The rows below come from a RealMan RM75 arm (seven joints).
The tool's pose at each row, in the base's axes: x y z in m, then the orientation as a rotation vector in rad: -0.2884 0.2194 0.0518 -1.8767 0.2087 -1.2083; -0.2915 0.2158 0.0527 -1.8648 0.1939 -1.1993; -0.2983 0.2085 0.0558 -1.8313 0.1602 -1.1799; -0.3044 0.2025 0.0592 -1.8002 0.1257 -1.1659; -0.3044 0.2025 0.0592 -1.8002 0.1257 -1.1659; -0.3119 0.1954 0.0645 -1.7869 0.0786 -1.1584
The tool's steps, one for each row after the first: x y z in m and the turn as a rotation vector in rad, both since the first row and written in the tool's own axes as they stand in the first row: 0.0010 0.0006 -0.0047 0.0181 -0.0070 0.0006; 0.0035 0.0007 -0.0148 0.0643 -0.0201 0.0034; 0.0059 0.0001 -0.0237 0.1076 -0.0309 0.0015; 0.0059 0.0001 -0.0237 0.1076 -0.0309 0.0015; 0.0094 -0.0017 -0.0346 0.1402 -0.0482 -0.0182
